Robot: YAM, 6 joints.
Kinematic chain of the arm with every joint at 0, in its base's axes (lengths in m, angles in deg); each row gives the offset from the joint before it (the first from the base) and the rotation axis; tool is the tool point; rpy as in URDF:
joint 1: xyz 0 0 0.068 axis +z
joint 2: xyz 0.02 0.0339 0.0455 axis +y
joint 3: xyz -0.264 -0.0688 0 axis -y
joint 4: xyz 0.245 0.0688 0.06 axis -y
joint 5: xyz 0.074 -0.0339 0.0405 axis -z
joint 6: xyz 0.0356 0 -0.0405 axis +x
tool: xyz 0 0 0 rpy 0 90 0
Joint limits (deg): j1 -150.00..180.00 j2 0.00..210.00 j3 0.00..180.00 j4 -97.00..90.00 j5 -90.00..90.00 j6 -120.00..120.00
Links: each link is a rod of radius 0.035 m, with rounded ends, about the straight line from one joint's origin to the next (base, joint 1, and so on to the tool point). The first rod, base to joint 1, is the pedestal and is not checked.
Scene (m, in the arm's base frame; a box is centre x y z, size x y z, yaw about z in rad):
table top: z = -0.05
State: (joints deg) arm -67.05 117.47 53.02 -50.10 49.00 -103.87
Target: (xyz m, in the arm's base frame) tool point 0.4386 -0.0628 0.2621
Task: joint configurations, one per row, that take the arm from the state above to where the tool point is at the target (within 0.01 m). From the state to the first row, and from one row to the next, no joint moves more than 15 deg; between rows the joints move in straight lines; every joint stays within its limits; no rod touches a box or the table.
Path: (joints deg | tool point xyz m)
1: -54.63 116.67 61.50 -46.21 48.00 -103.87 | 0.1569 -0.2668 0.0867
2: -42.21 115.86 69.98 -42.33 46.99 -103.87 | 0.2431 -0.2557 0.1187
3: -29.79 115.06 78.47 -38.44 45.99 -103.87 | 0.3256 -0.2159 0.1594
4: -17.37 114.26 86.95 -34.55 44.98 -103.87 | 0.3938 -0.1495 0.2076
5: -4.95 113.46 95.43 -30.67 43.98 -103.87 | 0.4386 -0.0628 0.2621

